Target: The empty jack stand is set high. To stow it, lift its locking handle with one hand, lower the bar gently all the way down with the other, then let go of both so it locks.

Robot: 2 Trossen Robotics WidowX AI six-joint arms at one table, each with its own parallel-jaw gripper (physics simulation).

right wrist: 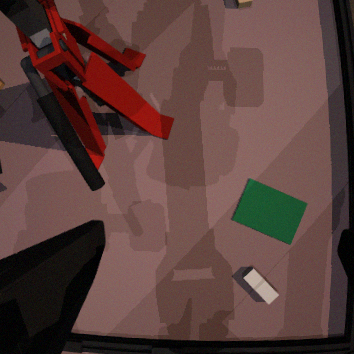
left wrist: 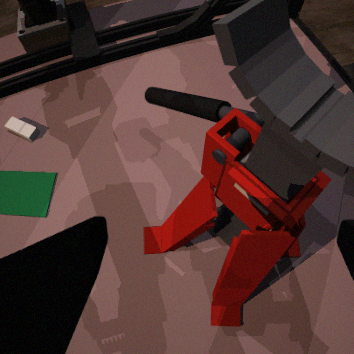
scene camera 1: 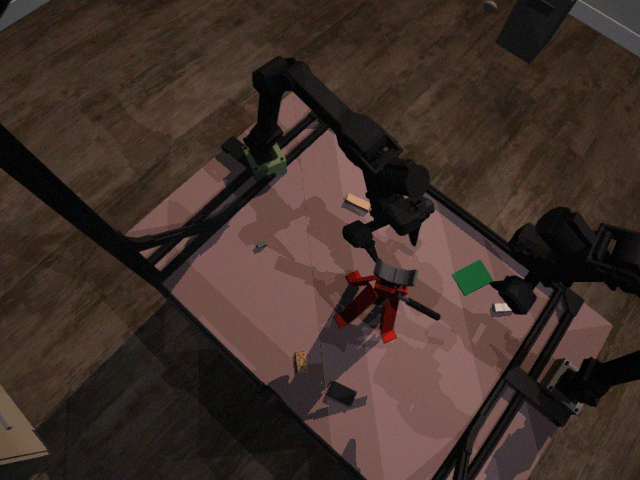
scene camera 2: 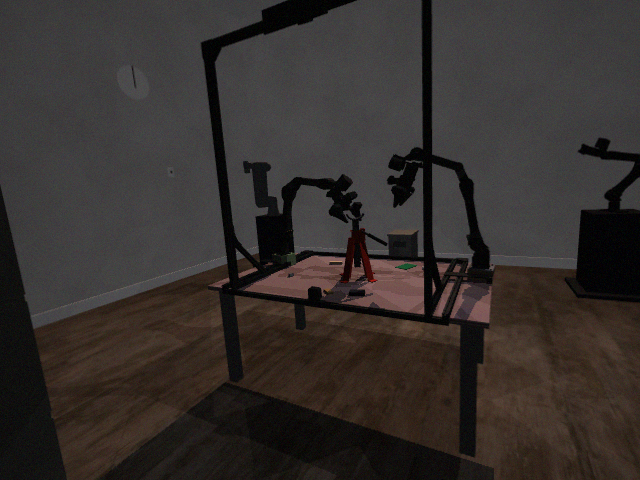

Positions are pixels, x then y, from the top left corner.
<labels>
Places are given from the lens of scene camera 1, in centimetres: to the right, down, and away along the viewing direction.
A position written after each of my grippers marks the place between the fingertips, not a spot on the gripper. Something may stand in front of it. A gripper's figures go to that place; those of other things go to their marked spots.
my left gripper (scene camera 1: 395, 254): 16, 3, 83
my right gripper (scene camera 1: 503, 268): 36, 6, 76
green card (scene camera 1: 474, 276): 44, 10, 110
grey saddle bar (scene camera 1: 390, 277): 14, 8, 79
The marked spots on the green card and the grey saddle bar are 43 cm apart.
</labels>
